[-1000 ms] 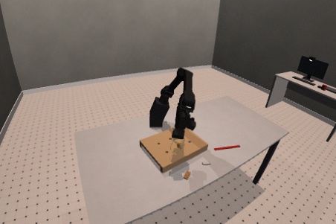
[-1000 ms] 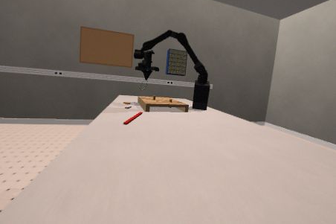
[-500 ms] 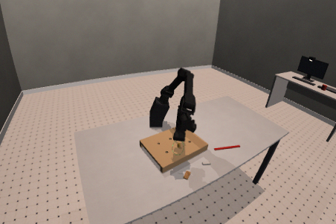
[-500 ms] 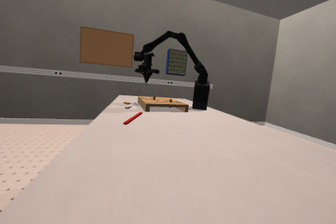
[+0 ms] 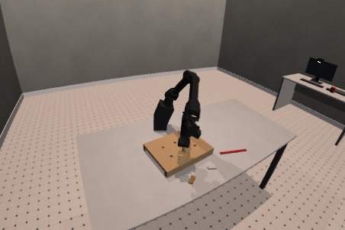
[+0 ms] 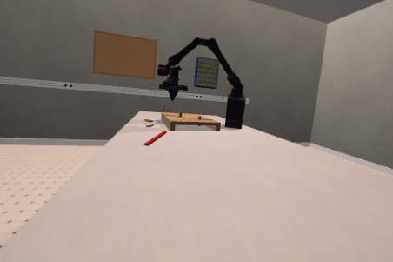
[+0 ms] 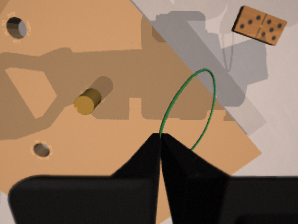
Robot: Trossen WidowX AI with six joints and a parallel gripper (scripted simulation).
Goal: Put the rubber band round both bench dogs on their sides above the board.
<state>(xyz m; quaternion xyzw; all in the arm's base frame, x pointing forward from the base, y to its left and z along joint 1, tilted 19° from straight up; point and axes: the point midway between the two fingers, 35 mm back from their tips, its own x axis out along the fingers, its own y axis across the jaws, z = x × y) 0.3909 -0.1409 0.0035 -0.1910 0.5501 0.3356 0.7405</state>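
The wooden board lies 150 mm below my hand, 100 mm behind it and 40 mm to the left of it. Round my hand: domino tile 180 mm below, 140 mm ahead, 30 mm to the right; then red stick 380 mm to the left, 180 mm below, 120 mm ahead; then small white piece 170 mm below, 140 mm ahead, 130 mm to the left.
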